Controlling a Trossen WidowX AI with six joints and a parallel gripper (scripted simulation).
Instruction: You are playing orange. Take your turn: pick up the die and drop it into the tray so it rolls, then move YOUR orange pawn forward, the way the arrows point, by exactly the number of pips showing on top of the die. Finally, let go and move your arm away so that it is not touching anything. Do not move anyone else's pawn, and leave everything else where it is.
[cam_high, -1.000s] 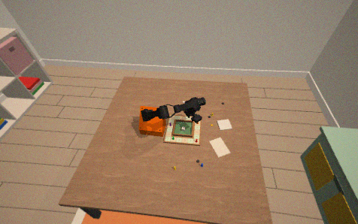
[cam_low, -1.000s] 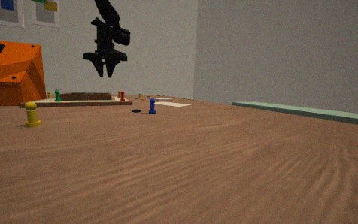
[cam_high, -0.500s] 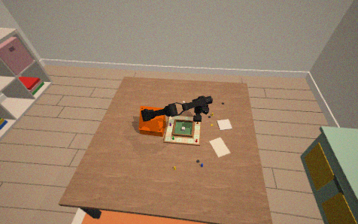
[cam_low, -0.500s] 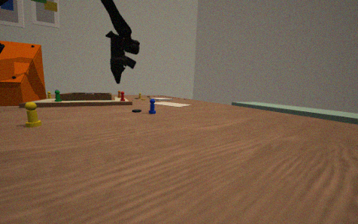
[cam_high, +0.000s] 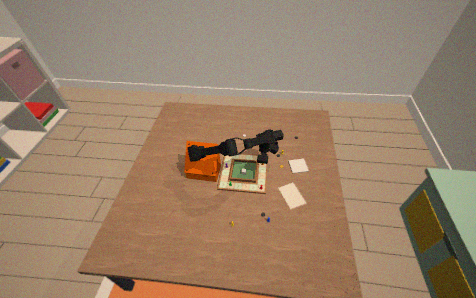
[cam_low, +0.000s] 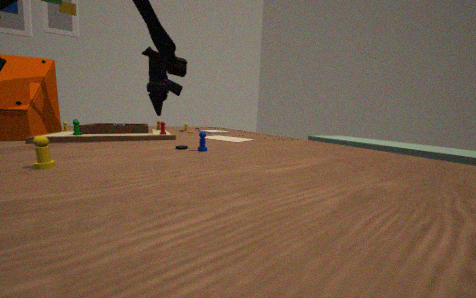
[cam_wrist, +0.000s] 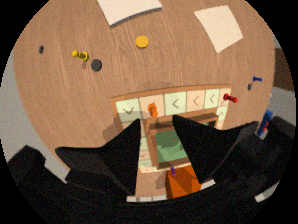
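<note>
The orange pawn lies 4 cm below my gripper tip. Also, from my gripper tip: purple pawn: 23 cm behind, 4 cm to the right, 4 cm below; red pawn: 18 cm to the right, 4 cm below; white die: 11 cm behind, 8 cm to the right, 4 cm below.
</note>
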